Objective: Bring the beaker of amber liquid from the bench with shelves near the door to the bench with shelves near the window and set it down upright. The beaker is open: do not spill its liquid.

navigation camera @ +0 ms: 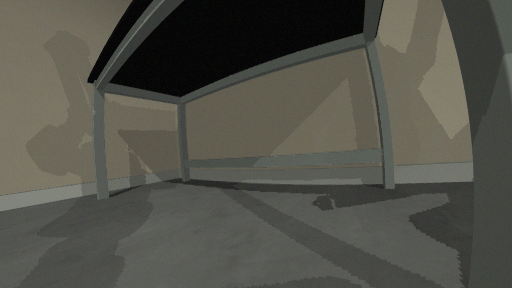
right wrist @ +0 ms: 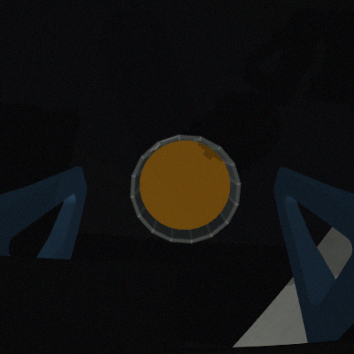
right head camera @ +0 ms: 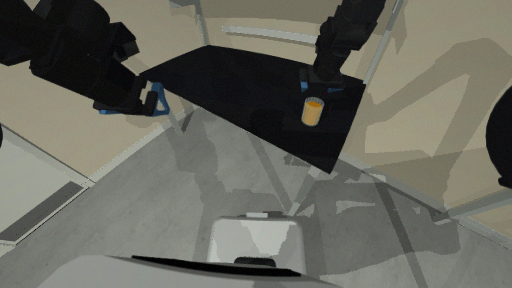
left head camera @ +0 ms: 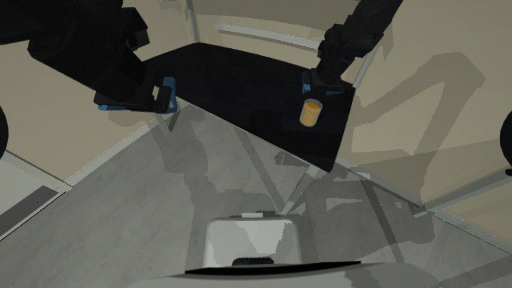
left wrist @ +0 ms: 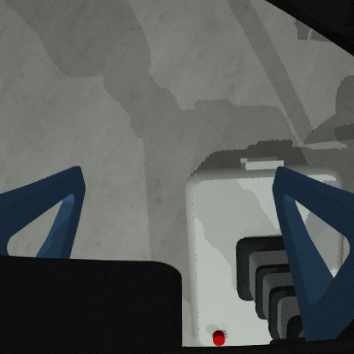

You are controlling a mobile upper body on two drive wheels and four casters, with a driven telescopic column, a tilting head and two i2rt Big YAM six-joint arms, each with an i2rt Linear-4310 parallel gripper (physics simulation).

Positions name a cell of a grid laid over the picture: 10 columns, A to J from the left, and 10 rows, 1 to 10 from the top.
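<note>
A beaker of amber liquid (right wrist: F6) is visible. In the navigation camera view the beaker of amber liquid is out of frame; in the left wrist view the beaker of amber liquid is out of frame too. My right gripper (right wrist: F6) is visible. The left head camera shows my left gripper (left head camera: D4), the right head camera view shows my left gripper (right head camera: C4), and the left wrist view shows my left gripper (left wrist: F5).
</note>
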